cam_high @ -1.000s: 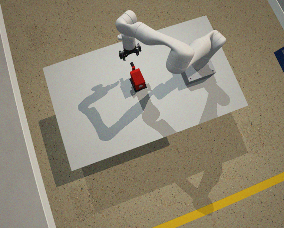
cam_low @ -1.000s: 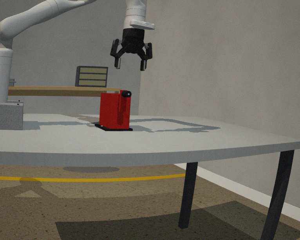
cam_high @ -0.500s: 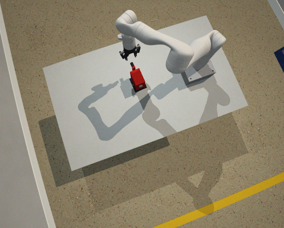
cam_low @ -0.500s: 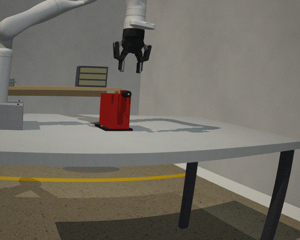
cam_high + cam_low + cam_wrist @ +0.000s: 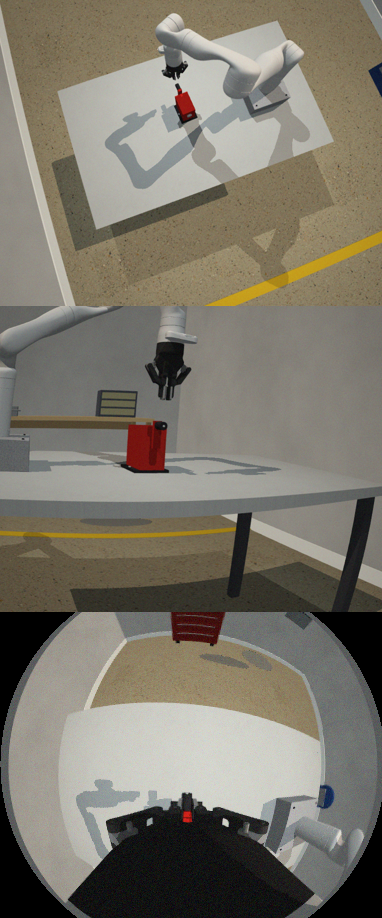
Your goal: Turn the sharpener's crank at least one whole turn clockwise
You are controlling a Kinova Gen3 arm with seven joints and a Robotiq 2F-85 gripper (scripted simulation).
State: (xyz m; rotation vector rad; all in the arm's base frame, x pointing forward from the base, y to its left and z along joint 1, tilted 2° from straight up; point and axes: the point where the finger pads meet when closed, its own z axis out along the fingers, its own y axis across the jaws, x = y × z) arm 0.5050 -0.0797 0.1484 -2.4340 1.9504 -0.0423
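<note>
Now: the black crank knob 90 mm below my hand and 20 mm to the left of it.
</note>
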